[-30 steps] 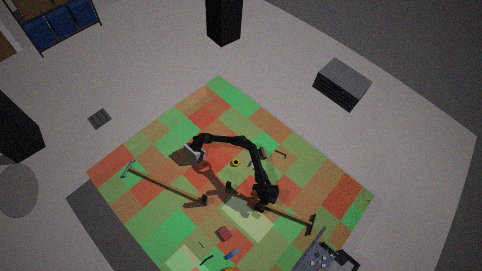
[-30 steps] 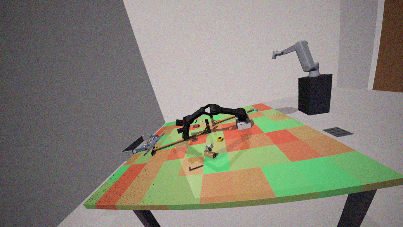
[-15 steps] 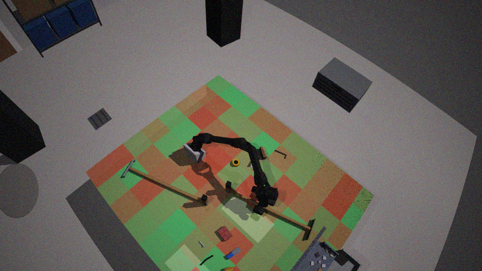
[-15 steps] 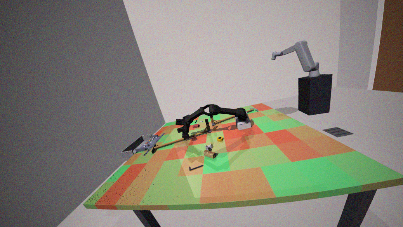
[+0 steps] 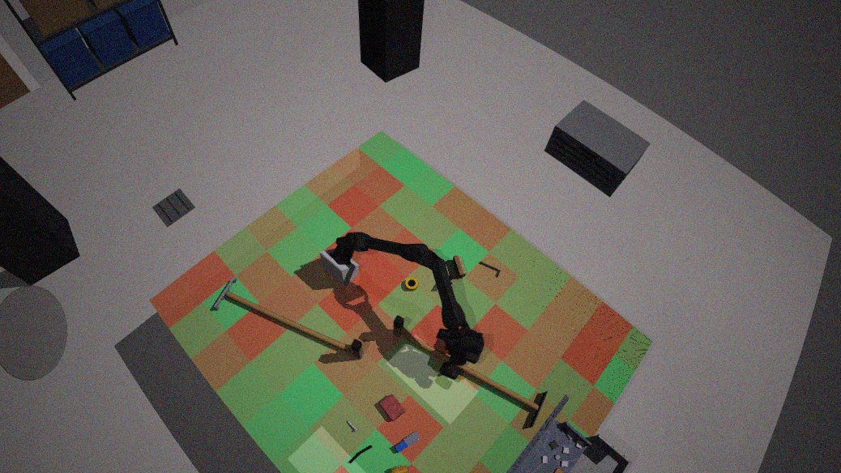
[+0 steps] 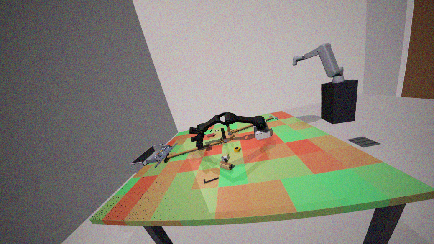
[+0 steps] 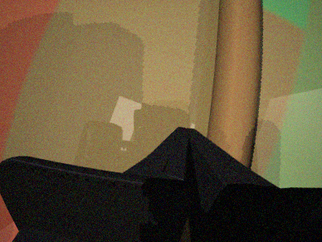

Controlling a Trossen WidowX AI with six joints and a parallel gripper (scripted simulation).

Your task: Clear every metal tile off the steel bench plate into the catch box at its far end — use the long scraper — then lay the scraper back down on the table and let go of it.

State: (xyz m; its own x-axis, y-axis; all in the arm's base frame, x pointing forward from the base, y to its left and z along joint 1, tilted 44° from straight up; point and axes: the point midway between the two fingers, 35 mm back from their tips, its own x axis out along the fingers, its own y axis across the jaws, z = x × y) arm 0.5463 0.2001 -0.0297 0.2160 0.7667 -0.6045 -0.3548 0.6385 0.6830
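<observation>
Now: the long scraper 20 mm ahead of my gripper tip, 10 mm to the right of it and 50 mm above it. Also, from my gripper tip: yellow tape roll 360 mm behind, 50 mm to the left; then red block 40 mm behind, 300 mm to the right; then blue piece 80 mm ahead, 340 mm to the right.
</observation>
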